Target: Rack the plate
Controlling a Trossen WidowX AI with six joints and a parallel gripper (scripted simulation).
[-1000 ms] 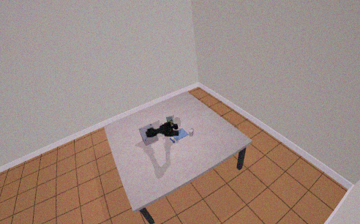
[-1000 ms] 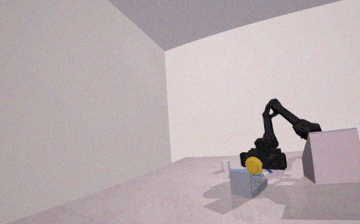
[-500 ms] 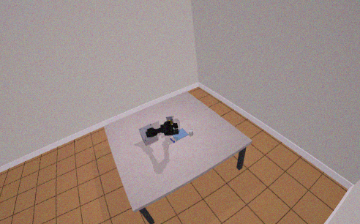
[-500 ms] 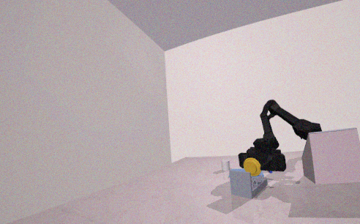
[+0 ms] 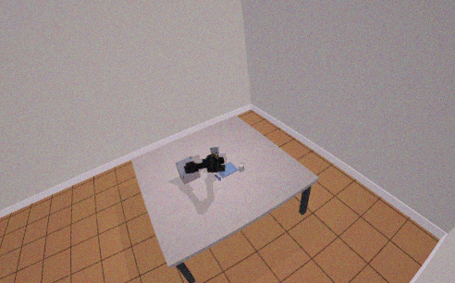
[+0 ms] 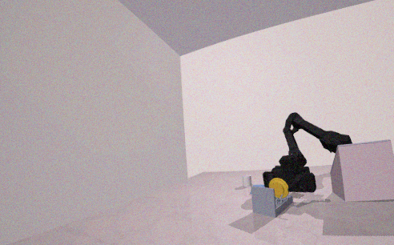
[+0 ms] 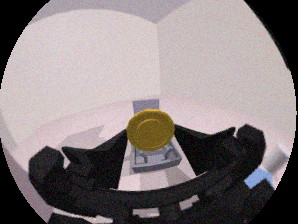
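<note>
Right now my gripper tip is 10 mm to the left of the yellow plate. From my gripper tip the other things lie so: white cup 240 mm to the right, 160 mm ahead, 30 mm below; then light blue mat 180 mm to the right, 50 mm below, 50 mm ahead; then dish rack 30 mm below, 20 mm to the left, 10 mm ahead.
</note>
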